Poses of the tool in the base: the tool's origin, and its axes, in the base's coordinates. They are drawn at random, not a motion.
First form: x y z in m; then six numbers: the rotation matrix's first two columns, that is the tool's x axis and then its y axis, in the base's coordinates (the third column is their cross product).
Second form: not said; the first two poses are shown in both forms.
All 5 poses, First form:
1: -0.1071 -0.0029 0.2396 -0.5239 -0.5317 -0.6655 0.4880 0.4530 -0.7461
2: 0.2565 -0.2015 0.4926 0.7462 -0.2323 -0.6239 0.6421 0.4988 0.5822
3: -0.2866 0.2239 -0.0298 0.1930 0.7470 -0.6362 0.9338 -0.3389 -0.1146
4: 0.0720 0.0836 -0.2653 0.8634 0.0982 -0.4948 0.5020 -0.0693 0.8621
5: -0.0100 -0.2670 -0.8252 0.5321 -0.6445 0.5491 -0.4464 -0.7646 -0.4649
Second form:
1:
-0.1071 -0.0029 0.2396
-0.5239 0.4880 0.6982
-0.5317 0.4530 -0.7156
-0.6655 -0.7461 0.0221

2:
0.2565 -0.2015 0.4926
0.7462 0.6421 0.1760
-0.2323 0.4988 -0.8350
-0.6239 0.5822 0.5214

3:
-0.2866 0.2239 -0.0298
0.1930 0.9338 -0.3012
0.7470 -0.3389 -0.5720
-0.6362 -0.1146 -0.7630

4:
0.0720 0.0836 -0.2653
0.8634 0.5020 0.0504
0.0982 -0.0693 -0.9927
-0.4948 0.8621 -0.1091

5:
-0.0100 -0.2670 -0.8252
0.5321 -0.4464 0.7195
-0.6445 -0.7646 0.0023
0.5491 -0.4649 -0.6945

